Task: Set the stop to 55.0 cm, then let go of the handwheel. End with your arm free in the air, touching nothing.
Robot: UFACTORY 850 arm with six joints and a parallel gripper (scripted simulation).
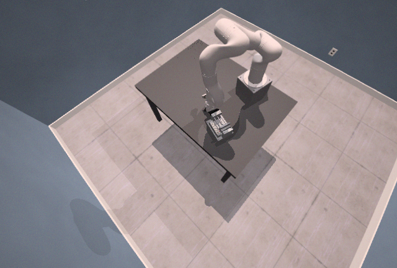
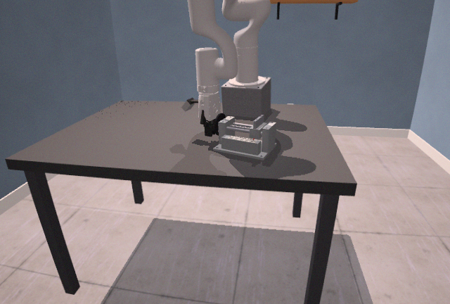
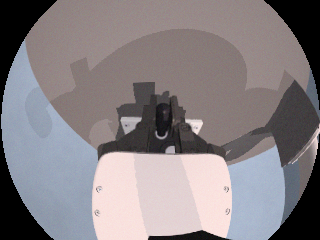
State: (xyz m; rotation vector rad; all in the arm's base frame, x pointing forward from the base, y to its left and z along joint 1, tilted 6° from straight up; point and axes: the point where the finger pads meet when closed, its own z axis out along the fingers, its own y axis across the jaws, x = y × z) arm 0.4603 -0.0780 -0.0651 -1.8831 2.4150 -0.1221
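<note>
Right now my hand is 2 cm to the right of the black handwheel. Round my hand: dark handle: 1 cm to the left; then grey stop fixture: 5 cm ahead, 19 cm to the left, 4 cm above.
</note>
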